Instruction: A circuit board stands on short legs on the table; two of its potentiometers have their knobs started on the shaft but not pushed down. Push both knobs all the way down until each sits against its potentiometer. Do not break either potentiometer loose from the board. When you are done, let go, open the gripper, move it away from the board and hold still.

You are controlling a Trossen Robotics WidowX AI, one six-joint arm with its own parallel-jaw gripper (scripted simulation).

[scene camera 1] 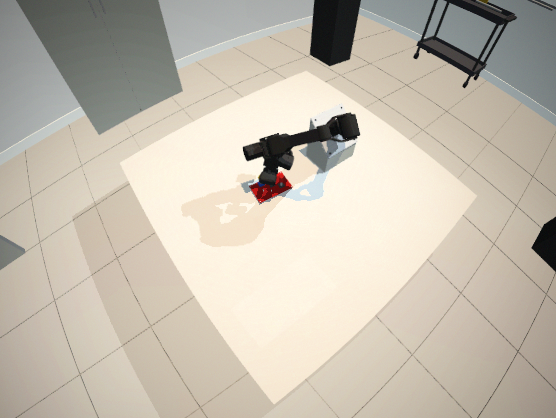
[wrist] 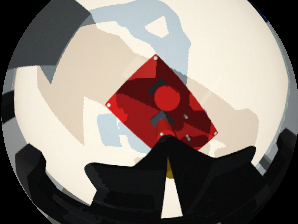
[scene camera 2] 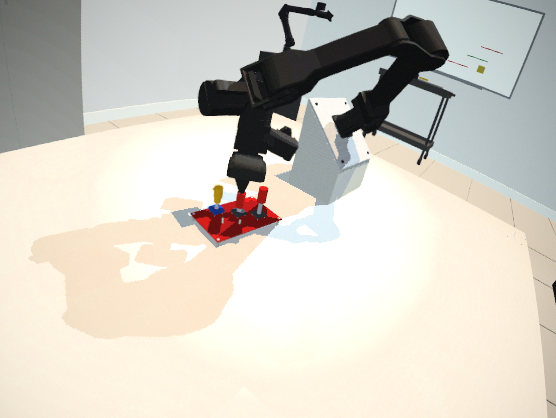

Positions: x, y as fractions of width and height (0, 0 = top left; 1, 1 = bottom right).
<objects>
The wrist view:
my gripper: 0.56, 0.62
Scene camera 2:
my gripper: 0.43, 0.46
</objects>
